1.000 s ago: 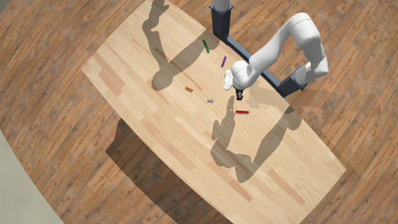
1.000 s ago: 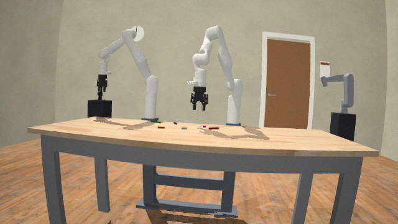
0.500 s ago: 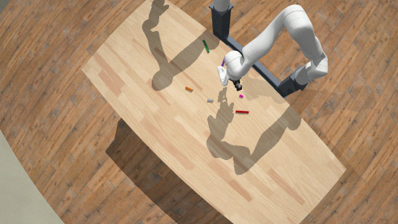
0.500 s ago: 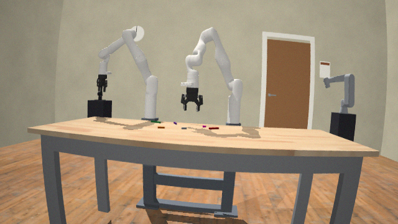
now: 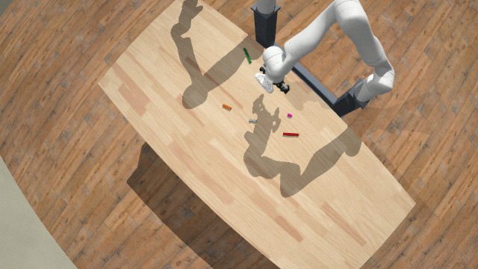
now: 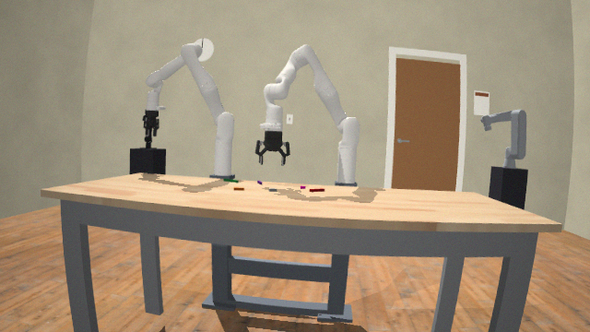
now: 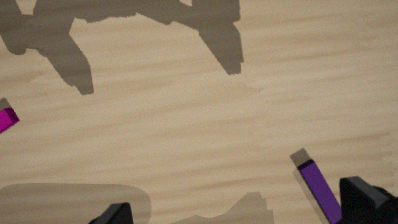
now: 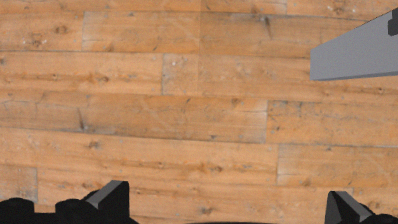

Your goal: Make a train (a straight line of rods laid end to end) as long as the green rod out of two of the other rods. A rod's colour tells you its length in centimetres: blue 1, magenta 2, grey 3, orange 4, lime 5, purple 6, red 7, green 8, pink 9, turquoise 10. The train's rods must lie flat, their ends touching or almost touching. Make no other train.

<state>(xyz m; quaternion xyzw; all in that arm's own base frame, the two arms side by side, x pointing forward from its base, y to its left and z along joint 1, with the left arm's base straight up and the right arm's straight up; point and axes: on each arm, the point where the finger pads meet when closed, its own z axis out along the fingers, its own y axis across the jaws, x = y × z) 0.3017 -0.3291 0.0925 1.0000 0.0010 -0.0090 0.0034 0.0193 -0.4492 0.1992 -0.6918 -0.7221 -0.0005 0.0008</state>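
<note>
Now: left hand 9 cm above the purple rod, 6 cm to the left of it and 3 cm past it. From my left hand the other things lie so: magenta rod: 14 cm to the left, 9 cm below, 5 cm ahead; green rod: 19 cm to the right, 9 cm below, 3 cm behind; grey rod: 18 cm ahead, 9 cm below, 4 cm to the left.
</note>
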